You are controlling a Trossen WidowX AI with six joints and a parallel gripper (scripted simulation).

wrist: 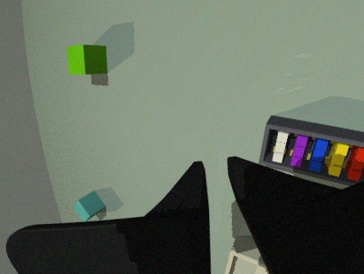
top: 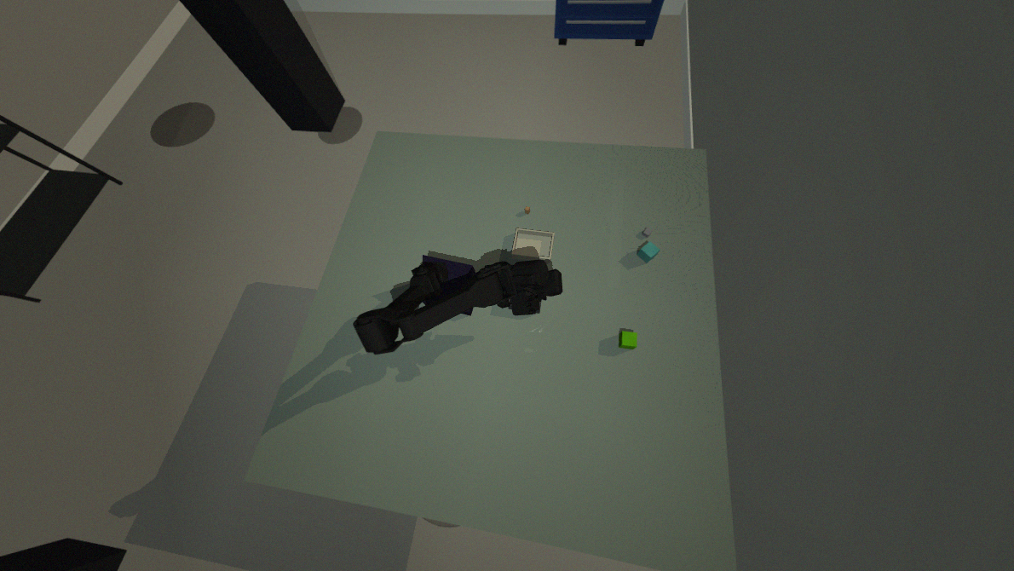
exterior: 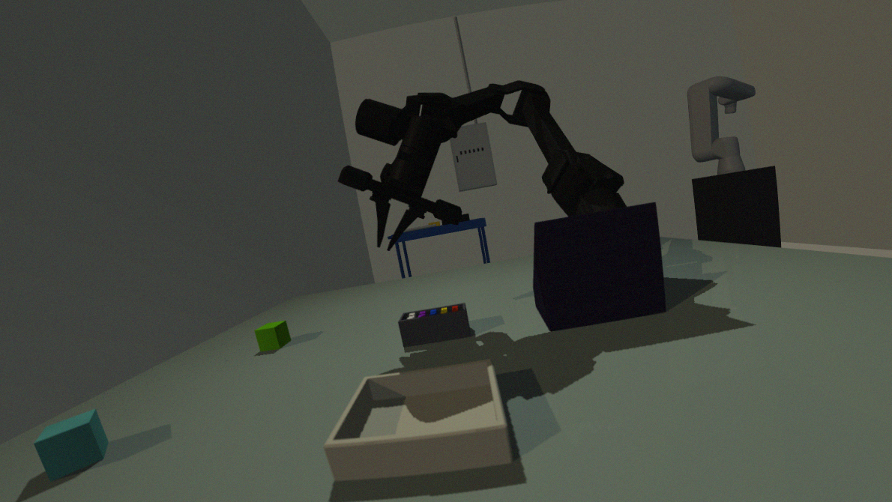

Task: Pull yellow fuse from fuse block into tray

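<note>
My gripper tip is now 80 mm past the yellow fuse, 20 mm to the right of it and 120 mm above it. The rest, counted from my gripper tip: tray 60 mm behind, 230 mm to the left, 140 mm below.
</note>
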